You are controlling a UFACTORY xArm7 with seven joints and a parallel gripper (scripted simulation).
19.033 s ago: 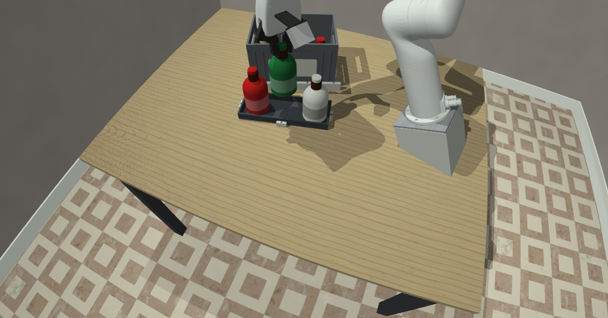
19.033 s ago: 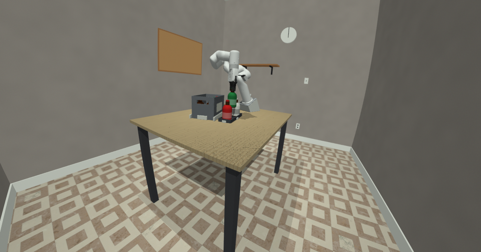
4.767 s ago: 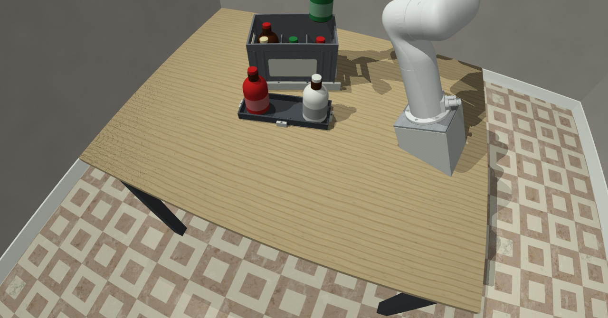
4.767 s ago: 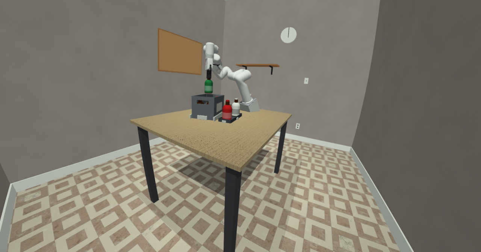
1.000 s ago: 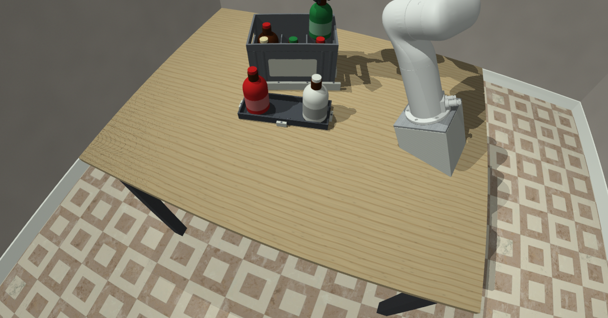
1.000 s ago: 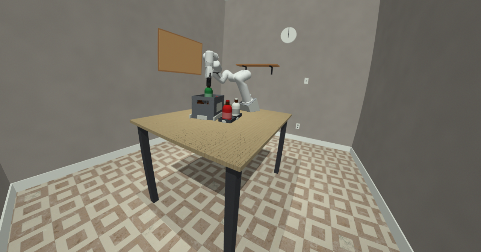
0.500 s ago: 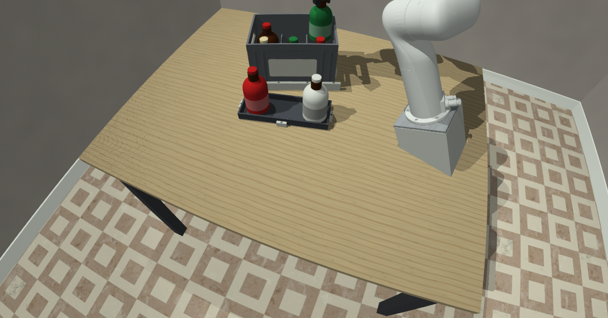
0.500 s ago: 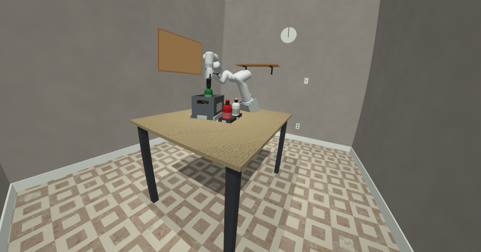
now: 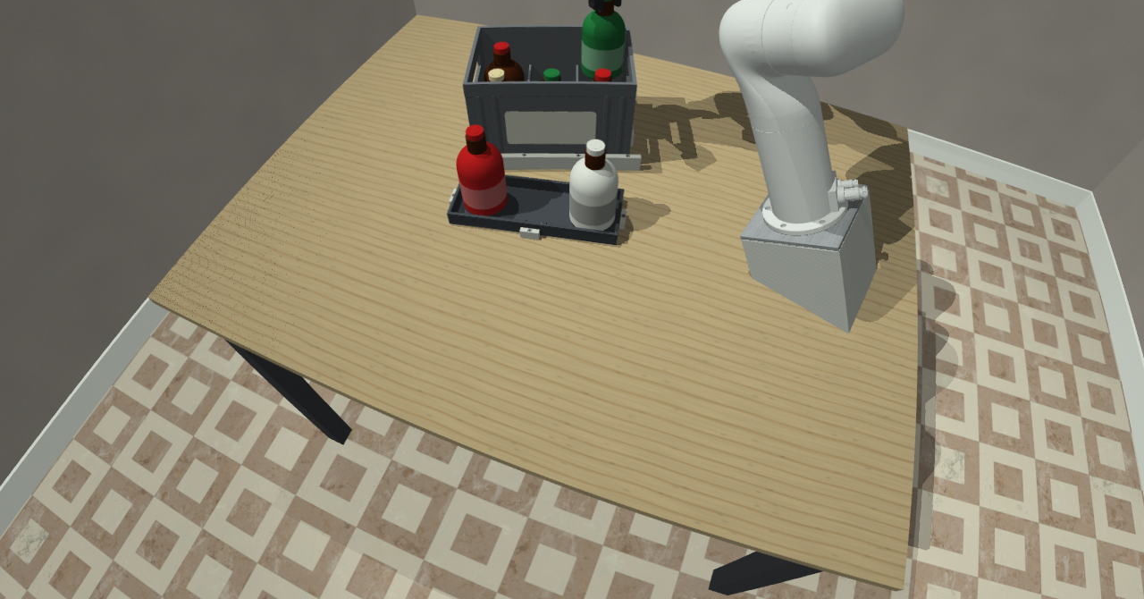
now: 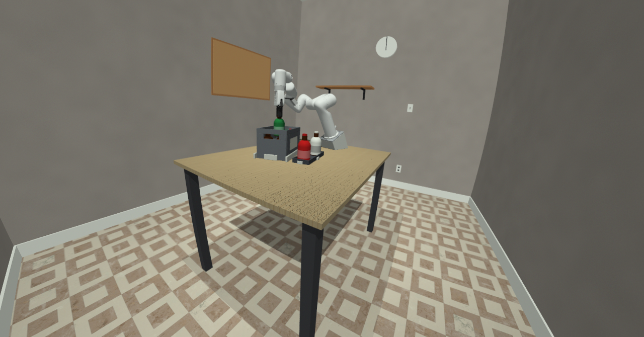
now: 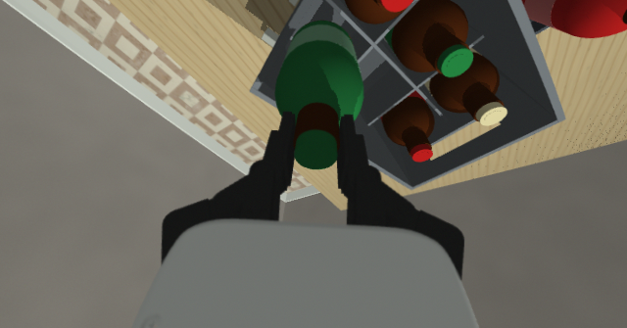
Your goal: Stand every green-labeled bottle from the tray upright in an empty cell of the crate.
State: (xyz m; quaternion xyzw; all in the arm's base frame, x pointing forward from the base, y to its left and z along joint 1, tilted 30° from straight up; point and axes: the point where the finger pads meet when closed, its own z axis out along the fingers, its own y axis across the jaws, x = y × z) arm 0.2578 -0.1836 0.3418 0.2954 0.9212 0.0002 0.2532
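Right now my hand is 7 cm above the green-labeled bottle. From my hand the other things lie so: white bottle (6 cm behind, 26 cm to the left, 17 cm below); dark grey crate (7 cm ahead, 7 cm to the left, 17 cm below); red bottle (12 cm ahead, 28 cm to the left, 17 cm below).
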